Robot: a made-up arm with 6 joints. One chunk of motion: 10 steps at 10 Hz.
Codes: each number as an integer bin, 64 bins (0 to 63) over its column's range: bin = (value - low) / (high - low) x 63, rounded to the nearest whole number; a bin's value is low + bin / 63 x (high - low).
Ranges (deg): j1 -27..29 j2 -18..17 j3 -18..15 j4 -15..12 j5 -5..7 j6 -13..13
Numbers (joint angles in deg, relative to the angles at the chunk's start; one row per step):
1: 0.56 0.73 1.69 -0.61 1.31 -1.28
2: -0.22 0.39 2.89 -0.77 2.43 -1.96
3: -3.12 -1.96 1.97 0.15 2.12 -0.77
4: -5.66 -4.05 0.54 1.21 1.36 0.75
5: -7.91 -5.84 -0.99 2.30 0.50 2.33
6: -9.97 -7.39 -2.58 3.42 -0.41 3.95
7: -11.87 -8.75 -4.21 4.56 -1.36 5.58
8: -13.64 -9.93 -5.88 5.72 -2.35 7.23
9: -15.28 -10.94 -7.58 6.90 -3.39 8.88
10: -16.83 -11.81 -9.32 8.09 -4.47 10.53
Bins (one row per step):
1: 31 34 38 34 33 28
2: 30 33 40 33 39 27
3: 27 29 38 35 37 30
4: 24 25 35 38 33 33
5: 21 22 32 40 29 37
6: 19 19 29 43 24 41
7: 17 17 26 46 19 45
8: 15 15 23 48 14 49
9: 13 13 20 51 8 53
10: 11 11 17 54 3 57

